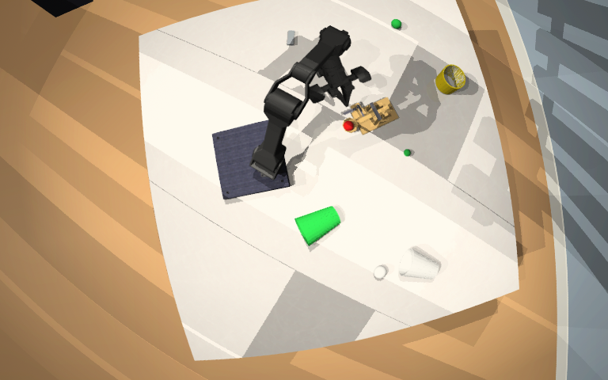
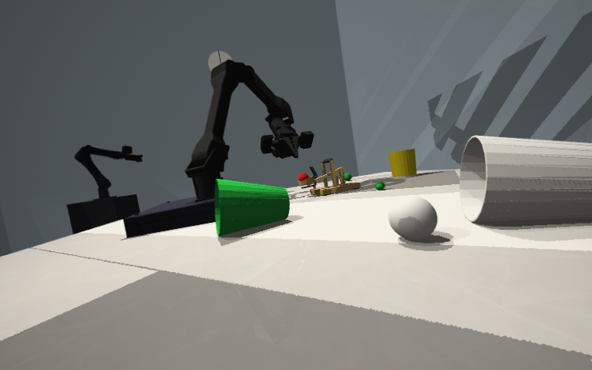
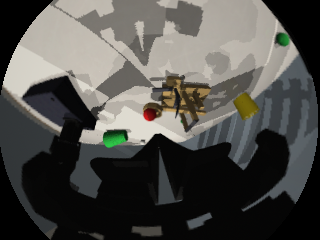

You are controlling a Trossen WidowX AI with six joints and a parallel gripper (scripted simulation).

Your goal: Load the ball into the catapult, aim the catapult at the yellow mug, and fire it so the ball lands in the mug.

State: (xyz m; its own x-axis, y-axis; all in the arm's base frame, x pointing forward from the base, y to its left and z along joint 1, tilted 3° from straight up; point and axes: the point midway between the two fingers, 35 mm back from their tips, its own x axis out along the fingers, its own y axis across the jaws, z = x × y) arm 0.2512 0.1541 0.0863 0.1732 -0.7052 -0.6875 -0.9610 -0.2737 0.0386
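Now: the red ball 70 mm below my gripper tip and 50 mm to the right of it. From my gripper tip the other things lie so: wooden catapult 80 mm below, 70 mm ahead, 20 mm to the right; small green ball 190 mm ahead, 160 mm to the right, 120 mm below; small grey block 320 mm to the left, 120 mm below, 120 mm behind.
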